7 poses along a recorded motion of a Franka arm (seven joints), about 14 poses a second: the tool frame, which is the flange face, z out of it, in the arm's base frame.
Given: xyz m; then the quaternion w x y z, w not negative.
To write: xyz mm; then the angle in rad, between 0 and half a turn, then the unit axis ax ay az. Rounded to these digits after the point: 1 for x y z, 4 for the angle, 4 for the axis.
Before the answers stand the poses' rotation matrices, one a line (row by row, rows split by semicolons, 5 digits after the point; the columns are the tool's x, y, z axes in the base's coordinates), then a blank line. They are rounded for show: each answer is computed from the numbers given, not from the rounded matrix.
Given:
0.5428 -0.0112 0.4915 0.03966 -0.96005 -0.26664 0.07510
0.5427 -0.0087 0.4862 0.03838 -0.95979 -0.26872 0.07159
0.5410 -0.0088 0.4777 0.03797 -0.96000 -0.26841 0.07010
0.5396 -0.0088 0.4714 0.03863 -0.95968 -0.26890 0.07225
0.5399 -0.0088 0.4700 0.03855 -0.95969 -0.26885 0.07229
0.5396 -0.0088 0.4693 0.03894 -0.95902 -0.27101 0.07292
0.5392 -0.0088 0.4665 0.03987 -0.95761 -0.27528 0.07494
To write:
0.84653 0.50602 -0.16535; 0.51793 -0.85466 0.03610; -0.12305 -0.11620 -0.98557
0.84533 0.51033 -0.15805; 0.52132 -0.85263 0.03520; -0.11680 -0.11215 -0.98680
0.84608 0.51002 -0.15498; 0.52067 -0.85303 0.03527; -0.11421 -0.11053 -0.98729
0.84495 0.51053 -0.15945; 0.52170 -0.85240 0.03529; -0.11790 -0.11300 -0.98658
0.84499 0.51045 -0.15948; 0.52160 -0.85247 0.03512; -0.11802 -0.11286 -0.98658
0.84247 0.51413 -0.16097; 0.52549 -0.85007 0.03516; -0.11876 -0.11421 -0.98633
0.83721 0.52125 -0.16548; 0.53320 -0.84526 0.03510; -0.12158 -0.11762 -0.98559

542.8 -11.2 491.5 3.0623 -0.9608 -0.2668 0.0752
542.7 -8.7 486.2 3.0648 -0.9605 -0.2689 0.0716
541.0 -8.8 477.7 3.0656 -0.9607 -0.2686 0.0702
539.6 -8.8 471.4 3.0643 -0.9604 -0.2691 0.0723
539.9 -8.8 470.0 3.0645 -0.9604 -0.2691 0.0723
539.6 -8.8 469.3 3.0637 -0.9597 -0.2712 0.0730
539.2 -8.8 466.5 3.0618 -0.9584 -0.2755 0.0750

